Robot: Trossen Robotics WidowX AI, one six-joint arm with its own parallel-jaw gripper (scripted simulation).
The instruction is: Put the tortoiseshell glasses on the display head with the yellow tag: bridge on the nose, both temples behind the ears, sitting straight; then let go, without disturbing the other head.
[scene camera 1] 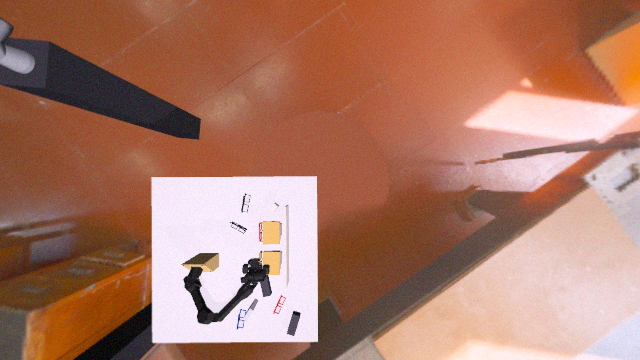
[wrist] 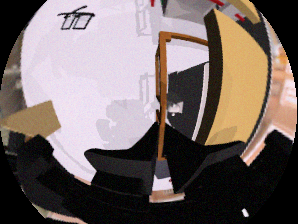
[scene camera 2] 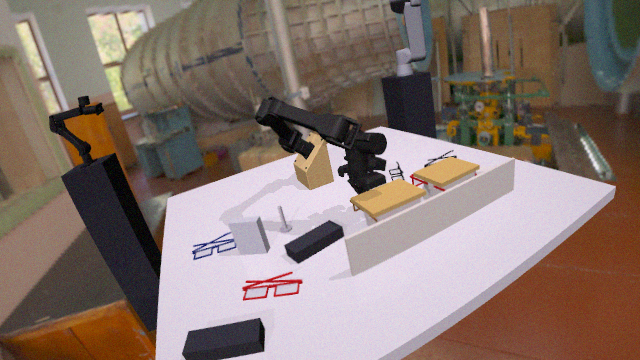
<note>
In view: the gripper (scene camera 2: pixel 365 201), a grey block (scene camera 2: pixel 249 234) and a display head (scene camera 2: pixel 386 200).
The gripper shows as well in the wrist view (wrist: pixel 159 124). The wrist view does not show the grey block, which is hidden by the gripper.
</note>
